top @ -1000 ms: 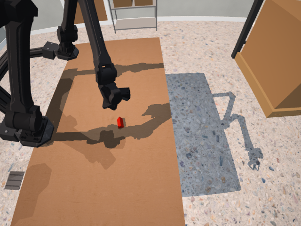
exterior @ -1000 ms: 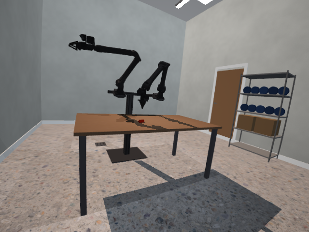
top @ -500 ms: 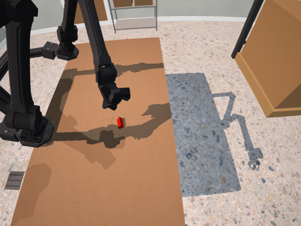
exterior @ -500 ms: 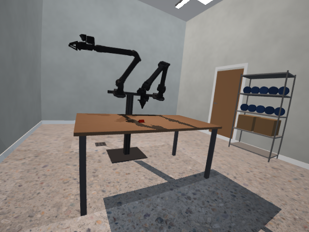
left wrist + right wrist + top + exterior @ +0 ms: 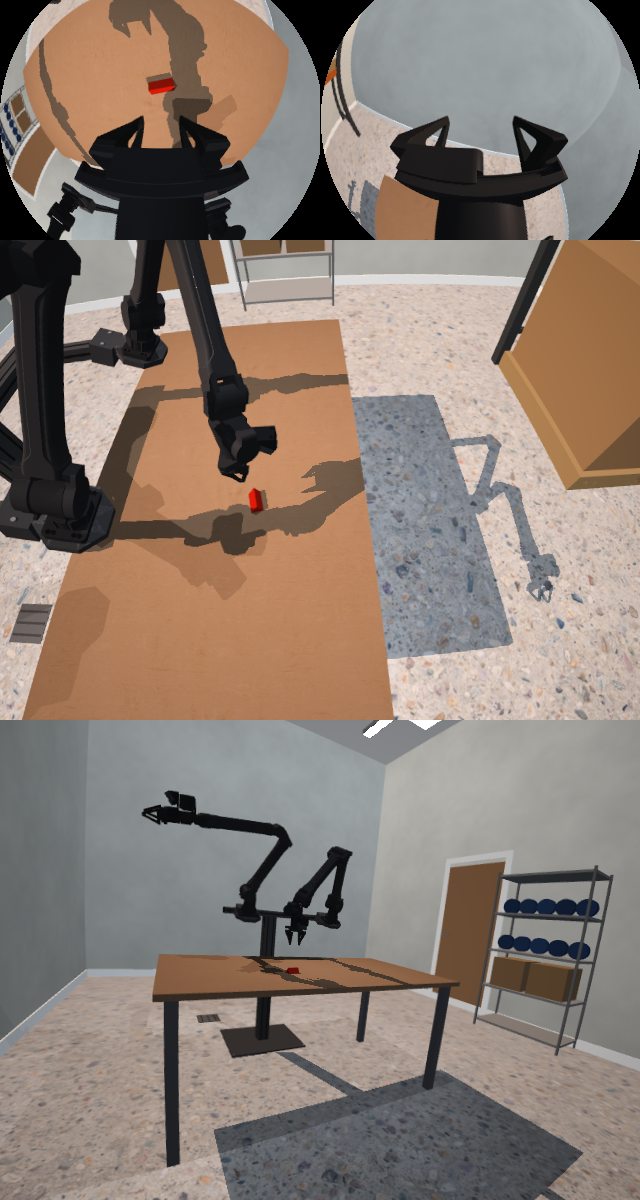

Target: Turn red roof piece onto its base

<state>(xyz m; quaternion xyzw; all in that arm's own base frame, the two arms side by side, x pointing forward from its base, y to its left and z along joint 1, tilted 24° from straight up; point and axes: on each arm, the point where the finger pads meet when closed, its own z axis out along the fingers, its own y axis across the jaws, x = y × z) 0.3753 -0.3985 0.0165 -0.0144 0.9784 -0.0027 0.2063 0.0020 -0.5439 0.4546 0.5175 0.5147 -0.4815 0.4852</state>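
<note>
My left hand is 150 mm above the red roof piece and 10 mm short of it.
</note>
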